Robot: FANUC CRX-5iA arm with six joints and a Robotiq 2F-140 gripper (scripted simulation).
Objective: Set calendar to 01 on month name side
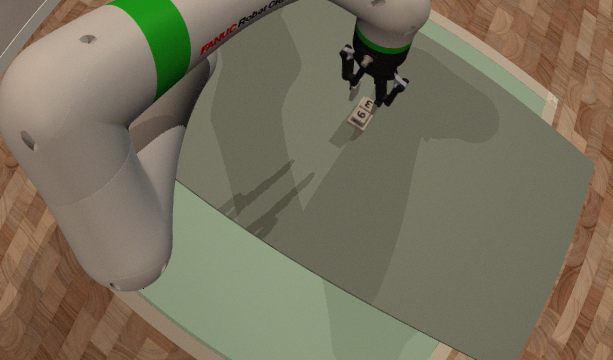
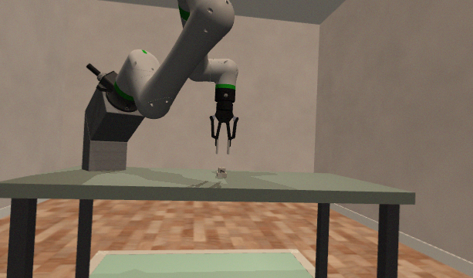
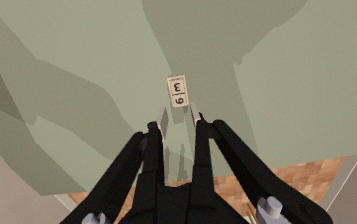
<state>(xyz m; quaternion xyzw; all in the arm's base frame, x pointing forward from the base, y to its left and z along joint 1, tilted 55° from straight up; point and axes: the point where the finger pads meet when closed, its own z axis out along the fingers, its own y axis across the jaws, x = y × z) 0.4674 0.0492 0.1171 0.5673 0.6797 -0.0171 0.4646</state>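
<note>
The calendar tray is 12 cm below my hand and 2 cm to the left of it.
</note>
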